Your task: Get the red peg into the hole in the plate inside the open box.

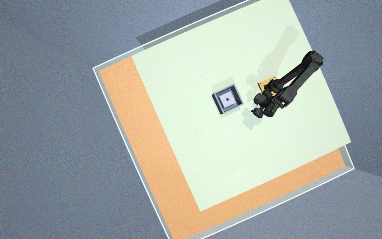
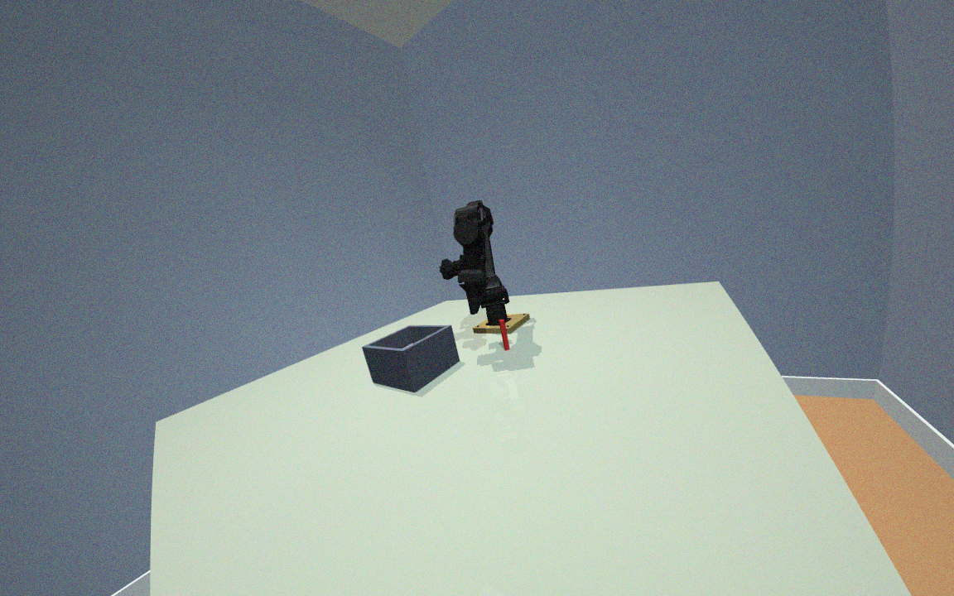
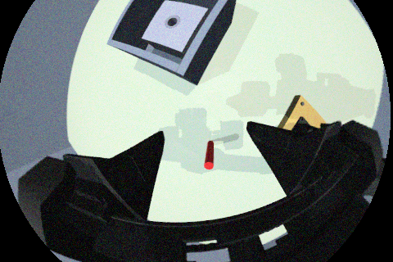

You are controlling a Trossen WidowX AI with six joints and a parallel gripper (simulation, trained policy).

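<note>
My gripper tip is 7 cm above the red peg, 5 cm to the right of it and 4 cm past it. The rest, counted from my gripper tip: light plate: 14 cm ahead, 11 cm to the right, 6 cm below; dark box: 14 cm ahead, 11 cm to the right, 8 cm below.
</note>
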